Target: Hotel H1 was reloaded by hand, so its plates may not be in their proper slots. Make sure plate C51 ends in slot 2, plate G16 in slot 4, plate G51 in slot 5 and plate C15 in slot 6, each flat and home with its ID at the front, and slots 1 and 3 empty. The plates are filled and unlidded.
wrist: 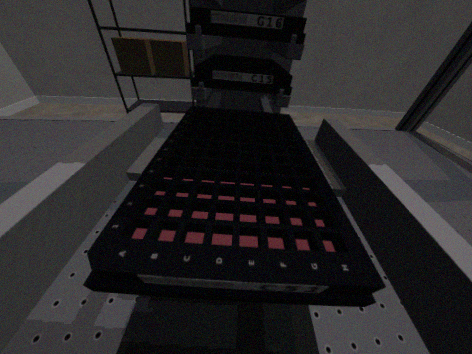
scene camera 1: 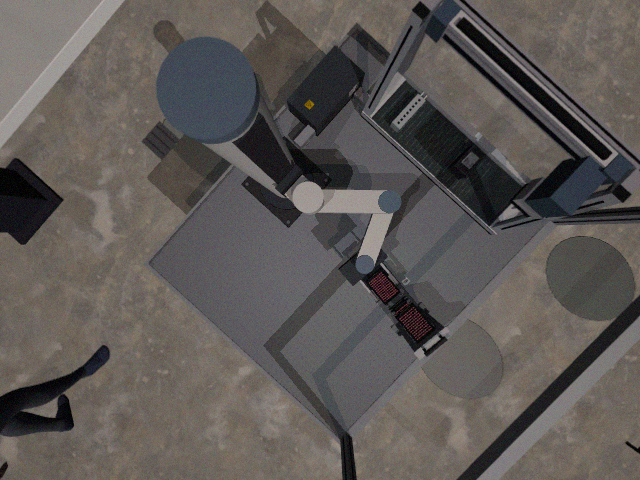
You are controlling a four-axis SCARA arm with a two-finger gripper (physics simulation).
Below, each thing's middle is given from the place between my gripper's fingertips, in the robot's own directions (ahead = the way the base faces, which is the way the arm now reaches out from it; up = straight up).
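Scene:
That plate C51 [wrist: 234,207] is 1 cm below my hand and 2 cm behind it.

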